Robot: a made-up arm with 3 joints. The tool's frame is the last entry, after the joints. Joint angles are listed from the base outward. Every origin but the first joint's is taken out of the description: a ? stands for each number. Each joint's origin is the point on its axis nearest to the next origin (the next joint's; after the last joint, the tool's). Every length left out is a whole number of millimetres.
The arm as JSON. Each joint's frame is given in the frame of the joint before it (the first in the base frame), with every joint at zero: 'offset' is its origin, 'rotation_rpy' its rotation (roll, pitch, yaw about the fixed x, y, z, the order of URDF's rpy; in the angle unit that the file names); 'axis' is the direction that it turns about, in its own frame. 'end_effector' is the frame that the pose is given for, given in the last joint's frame.
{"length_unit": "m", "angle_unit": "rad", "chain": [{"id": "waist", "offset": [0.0, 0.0, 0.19], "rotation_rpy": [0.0, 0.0, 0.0], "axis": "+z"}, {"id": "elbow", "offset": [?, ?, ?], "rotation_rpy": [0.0, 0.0, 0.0], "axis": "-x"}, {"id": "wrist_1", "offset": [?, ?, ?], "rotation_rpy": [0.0, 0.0, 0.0], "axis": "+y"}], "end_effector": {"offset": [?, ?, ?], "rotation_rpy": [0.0, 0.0, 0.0]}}
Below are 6 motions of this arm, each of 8 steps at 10 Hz.
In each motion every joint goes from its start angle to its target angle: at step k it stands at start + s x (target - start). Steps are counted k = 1, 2, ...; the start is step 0. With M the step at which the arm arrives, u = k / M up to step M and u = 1 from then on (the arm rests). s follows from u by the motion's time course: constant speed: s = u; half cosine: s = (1 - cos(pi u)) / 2; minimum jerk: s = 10 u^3 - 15 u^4 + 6 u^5.
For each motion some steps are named. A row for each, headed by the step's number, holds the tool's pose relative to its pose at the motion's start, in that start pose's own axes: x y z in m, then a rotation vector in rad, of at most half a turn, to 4 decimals.
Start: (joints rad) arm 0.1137 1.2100 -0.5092
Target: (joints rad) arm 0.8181 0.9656 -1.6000
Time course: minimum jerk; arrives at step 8
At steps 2, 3, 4, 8:
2: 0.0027 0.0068 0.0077 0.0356 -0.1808 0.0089
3: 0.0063 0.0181 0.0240 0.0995 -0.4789 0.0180
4: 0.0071 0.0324 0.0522 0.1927 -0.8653 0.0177
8: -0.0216 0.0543 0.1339 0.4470 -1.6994 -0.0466

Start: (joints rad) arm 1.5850 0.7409 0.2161
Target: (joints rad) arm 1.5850 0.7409 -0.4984
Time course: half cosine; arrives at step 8
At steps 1, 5, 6, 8:
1: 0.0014 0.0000 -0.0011 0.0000 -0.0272 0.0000
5: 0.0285 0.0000 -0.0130 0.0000 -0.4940 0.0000
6: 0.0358 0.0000 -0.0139 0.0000 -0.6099 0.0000
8: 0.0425 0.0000 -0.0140 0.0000 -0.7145 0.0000

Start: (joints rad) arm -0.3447 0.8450 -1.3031
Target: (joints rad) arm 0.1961 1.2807 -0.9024
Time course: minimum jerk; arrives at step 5
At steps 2, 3, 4, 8:
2: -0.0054 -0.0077 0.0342 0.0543 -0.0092 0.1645
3: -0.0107 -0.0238 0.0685 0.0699 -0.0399 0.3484
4: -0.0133 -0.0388 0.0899 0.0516 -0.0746 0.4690
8: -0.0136 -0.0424 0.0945 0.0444 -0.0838 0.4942

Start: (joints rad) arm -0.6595 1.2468 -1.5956
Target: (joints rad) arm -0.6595 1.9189 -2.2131
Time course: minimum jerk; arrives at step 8
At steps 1, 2, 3, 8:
1: -0.0002 -0.0015 -0.0004 0.0003 -0.0099 0.0108
2: -0.0013 -0.0096 -0.0023 0.0039 -0.0639 0.0695
3: -0.0016 -0.0250 -0.0058 0.0203 -0.1695 0.1841
8: 0.0150 -0.0788 -0.0134 0.2235 -0.5938 0.6449

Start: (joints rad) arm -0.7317 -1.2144 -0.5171
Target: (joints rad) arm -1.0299 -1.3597 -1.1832
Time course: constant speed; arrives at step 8
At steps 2, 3, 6, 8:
2: 0.0413 0.0026 -0.0112 0.0160 -0.2368 -0.0410
3: 0.0626 0.0034 -0.0148 0.0221 -0.3555 -0.0618
6: 0.1280 0.0033 -0.0171 0.0326 -0.7125 -0.1256
8: 0.1714 0.0011 -0.0114 0.0335 -0.9510 -0.1693

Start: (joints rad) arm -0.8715 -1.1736 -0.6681
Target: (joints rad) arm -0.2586 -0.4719 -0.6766
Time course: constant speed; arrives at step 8
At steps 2, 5, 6, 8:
2: -0.0635 -0.0251 0.0238 -0.0930 0.1336 0.1647
5: -0.1395 -0.0717 0.0780 -0.2005 0.3098 0.4441
6: -0.1586 -0.0888 0.0995 -0.2273 0.3610 0.5447
8: -0.1865 -0.1245 0.1452 -0.2664 0.4503 0.7556

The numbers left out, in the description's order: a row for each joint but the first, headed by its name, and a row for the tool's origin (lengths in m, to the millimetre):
elbow: 0.11 0.24 0.0
wrist_1: 0.0 0.07 -0.1
tool: -0.04 0.0 -0.05

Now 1 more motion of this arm.
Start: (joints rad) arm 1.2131 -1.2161 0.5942
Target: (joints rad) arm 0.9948 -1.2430 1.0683
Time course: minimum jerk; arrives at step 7
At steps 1, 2, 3, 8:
1: 0.0009 0.0000 0.0017 0.0015 0.0063 -0.0011
2: 0.0053 -0.0001 0.0110 0.0096 0.0390 -0.0065
3: 0.0131 -0.0006 0.0284 0.0250 0.0990 -0.0151
8: 0.0322 -0.0040 0.0811 0.0721 0.2681 -0.0295

